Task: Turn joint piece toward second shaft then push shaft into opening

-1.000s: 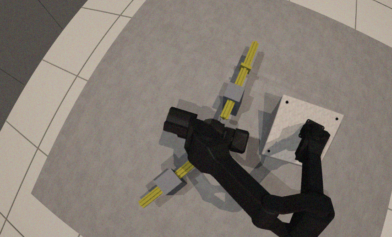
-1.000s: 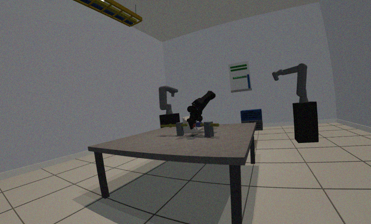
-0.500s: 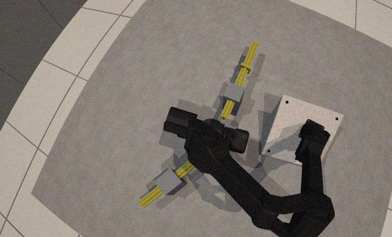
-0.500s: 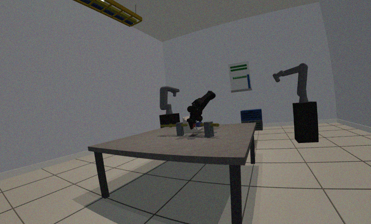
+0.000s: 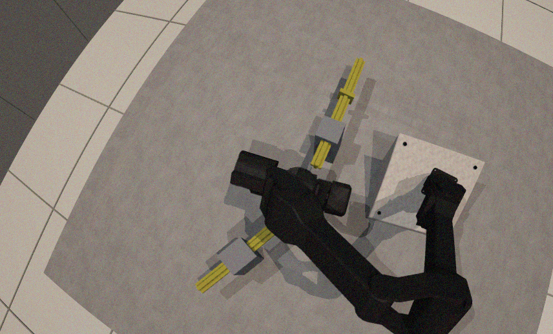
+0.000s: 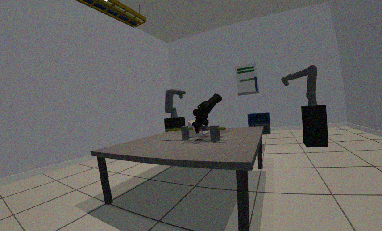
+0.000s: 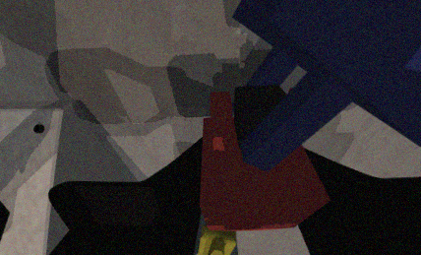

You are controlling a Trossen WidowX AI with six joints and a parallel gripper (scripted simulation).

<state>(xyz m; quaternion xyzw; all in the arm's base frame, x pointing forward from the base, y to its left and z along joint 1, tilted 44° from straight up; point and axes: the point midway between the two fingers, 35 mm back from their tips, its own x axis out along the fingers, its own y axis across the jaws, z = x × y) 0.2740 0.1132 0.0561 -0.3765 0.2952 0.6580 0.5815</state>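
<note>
Now: the dark red joint piece 10 mm to the left of my gripper tip and 30 mm above it.
</note>
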